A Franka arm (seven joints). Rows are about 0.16 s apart.
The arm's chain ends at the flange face. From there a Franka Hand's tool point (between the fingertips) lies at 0.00 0.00 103.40 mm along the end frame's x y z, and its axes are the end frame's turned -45 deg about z.
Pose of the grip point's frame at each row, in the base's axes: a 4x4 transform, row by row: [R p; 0 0 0 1], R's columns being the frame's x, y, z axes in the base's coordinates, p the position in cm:
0.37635 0.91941 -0.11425 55.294; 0.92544 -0.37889 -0.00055 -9.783; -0.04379 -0.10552 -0.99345 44.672; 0 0 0 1
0.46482 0.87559 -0.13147 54.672; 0.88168 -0.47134 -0.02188 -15.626; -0.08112 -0.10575 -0.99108 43.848; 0 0 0 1
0.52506 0.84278 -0.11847 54.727; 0.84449 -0.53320 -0.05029 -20.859; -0.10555 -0.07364 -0.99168 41.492; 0 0 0 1
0.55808 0.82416 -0.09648 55.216; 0.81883 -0.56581 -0.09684 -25.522; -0.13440 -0.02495 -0.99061 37.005; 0 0 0 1
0.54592 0.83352 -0.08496 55.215; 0.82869 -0.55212 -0.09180 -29.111; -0.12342 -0.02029 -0.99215 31.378; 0 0 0 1
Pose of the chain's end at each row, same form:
0.91624 0.38400 -0.11425 56.475; 0.38647 -0.92230 -0.00055 -9.777; -0.10558 -0.04365 -0.99345 54.944; 0 0 0 1
0.94781 0.29046 -0.13147 56.031; 0.29015 -0.95673 -0.02188 -15.400; -0.13214 -0.01742 -0.99108 54.096; 0 0 0 1
0.96721 0.22466 -0.11847 55.952; 0.22012 -0.97417 -0.05029 -20.339; -0.12671 0.02256 -0.99168 51.746; 0 0 0 1
0.97739 0.18815 -0.09648 56.214; 0.17891 -0.97909 -0.09684 -24.521; -0.11268 0.07739 -0.99061 47.248; 0 0 0 1
0.97541 0.20336 -0.08496 56.093; 0.19556 -0.97638 -0.09180 -28.162; -0.10162 0.07292 -0.99215 41.637; 0 0 0 1

